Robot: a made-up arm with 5 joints.
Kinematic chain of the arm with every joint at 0, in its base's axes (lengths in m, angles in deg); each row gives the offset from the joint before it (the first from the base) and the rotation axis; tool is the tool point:
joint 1: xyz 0 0 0.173 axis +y
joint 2: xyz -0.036 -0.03 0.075 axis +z
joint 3: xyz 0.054 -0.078 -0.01 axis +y
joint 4: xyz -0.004 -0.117 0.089 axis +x
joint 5: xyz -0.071 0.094 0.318 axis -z
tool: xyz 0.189 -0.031 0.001
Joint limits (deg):
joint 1: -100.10..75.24
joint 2: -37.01..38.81
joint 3: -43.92..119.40
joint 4: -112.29..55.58
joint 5: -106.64..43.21
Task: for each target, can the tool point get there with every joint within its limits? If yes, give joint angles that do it. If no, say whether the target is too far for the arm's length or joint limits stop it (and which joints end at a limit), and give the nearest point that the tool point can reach.
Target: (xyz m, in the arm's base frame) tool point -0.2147 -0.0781 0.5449
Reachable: yes | joints -40.08 -29.31 -8.09 -24.59 -5.77
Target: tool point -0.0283 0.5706 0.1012
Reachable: no: joint limits stop it (at a limit: joint 1, joint 2, joint 3) | nearest point 0.0313 0.3311 0.0586 | short by 0.250 m
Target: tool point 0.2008 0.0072 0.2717
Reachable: yes | joints -19.82 -28.38 61.98 -60.25 -25.81
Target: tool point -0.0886 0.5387 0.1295
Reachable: no: joint limits stop it (at a limit: joint 1, joint 2, joint 5) | nearest point -0.0959 0.3171 0.2116 | short by 0.236 m
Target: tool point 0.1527 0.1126 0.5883
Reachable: yes | joints -38.01 32.99 52.30 -16.14 19.53
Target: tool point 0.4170 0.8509 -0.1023
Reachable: no: too far | nearest point 0.2833 0.3242 -0.0140 | short by 0.551 m
